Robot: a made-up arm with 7 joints. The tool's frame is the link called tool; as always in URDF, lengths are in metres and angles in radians. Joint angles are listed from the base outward.
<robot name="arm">
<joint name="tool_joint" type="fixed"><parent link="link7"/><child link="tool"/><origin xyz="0 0 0" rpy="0 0 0"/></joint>
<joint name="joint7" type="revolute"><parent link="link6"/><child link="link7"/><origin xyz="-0.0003 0.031 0" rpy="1.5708 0 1.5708"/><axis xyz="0 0 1"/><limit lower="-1.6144" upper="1.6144"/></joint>
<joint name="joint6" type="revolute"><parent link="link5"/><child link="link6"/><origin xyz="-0.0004 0 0.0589" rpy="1.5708 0 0"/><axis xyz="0 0 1"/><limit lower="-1.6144" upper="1.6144"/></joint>
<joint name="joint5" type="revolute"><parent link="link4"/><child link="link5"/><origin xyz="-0.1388 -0.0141 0.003" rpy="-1.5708 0 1.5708"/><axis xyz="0 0 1"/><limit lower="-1.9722" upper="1.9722"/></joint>
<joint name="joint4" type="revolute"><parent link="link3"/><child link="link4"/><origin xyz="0 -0.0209 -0.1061" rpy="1.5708 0 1.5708"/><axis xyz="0 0 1"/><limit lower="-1.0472" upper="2.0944"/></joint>
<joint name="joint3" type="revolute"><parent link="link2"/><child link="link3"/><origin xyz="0.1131 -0.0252 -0.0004" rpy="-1.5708 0 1.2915"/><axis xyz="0 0 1"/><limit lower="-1.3" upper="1.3"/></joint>
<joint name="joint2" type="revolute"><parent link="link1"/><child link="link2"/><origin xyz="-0.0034 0.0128 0.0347" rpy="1.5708 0 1.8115"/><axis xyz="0 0 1"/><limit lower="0" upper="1.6"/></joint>
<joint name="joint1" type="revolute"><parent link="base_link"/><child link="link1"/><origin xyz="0 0 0" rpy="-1.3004 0.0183 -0.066"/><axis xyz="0 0 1"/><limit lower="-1.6" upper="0.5"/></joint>
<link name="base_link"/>
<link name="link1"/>
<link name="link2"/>
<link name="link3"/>
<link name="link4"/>
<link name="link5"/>
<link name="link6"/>
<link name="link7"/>
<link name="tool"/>
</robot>
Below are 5 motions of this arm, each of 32 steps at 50 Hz.
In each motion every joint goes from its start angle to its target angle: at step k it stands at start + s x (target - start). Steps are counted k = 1, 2, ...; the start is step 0. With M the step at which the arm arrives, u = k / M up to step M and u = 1 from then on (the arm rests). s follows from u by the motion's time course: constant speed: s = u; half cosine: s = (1 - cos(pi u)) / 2; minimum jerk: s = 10 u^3 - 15 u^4 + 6 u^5.
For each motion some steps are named. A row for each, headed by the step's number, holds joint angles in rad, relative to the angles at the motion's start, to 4 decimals.
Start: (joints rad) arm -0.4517 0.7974 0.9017 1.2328 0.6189 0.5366 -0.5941
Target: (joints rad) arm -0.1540 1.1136 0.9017 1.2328 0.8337 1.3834 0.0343
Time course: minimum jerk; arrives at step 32
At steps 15, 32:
15: 0.1315 0.1396 0.0000 0.0000 0.0948 0.3739 0.2775
32: 0.2977 0.3162 0.0000 0.0000 0.2148 0.8468 0.6284

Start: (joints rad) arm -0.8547 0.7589 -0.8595 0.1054 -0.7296 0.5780 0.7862
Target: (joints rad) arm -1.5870 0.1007 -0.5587 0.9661 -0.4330 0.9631 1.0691
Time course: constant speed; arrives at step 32
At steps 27, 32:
27: -0.6179 -0.5554 0.2538 0.7262 0.2503 0.3249 0.2387
32: -0.7323 -0.6582 0.3008 0.8607 0.2966 0.3851 0.2829

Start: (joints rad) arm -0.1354 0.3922 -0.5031 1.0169 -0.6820 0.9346 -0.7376
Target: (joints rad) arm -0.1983 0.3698 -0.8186 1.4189 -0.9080 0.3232 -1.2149
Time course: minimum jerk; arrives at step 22
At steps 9, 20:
9: -0.0210 -0.0075 -0.1051 0.1340 -0.0753 -0.2038 -0.1591
20: -0.0625 -0.0223 -0.3134 0.3994 -0.2245 -0.6074 -0.4742

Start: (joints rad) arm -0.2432 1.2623 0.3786 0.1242 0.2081 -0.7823 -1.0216
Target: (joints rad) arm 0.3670 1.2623 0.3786 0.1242 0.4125 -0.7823 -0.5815
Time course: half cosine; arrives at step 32
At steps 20, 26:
20: 0.4219 0.0000 0.0000 0.0000 0.1413 0.0000 0.3043
26: 0.5588 0.0000 0.0000 0.0000 0.1872 0.0000 0.4030

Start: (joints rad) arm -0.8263 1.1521 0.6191 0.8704 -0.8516 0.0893 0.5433
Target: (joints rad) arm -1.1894 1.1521 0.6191 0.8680 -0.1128 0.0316 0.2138
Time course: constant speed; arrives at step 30
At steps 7, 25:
7: -0.0847 0.0000 0.0000 -0.0006 0.1724 -0.0135 -0.0769
25: -0.3026 0.0000 0.0000 -0.0020 0.6157 -0.0481 -0.2746

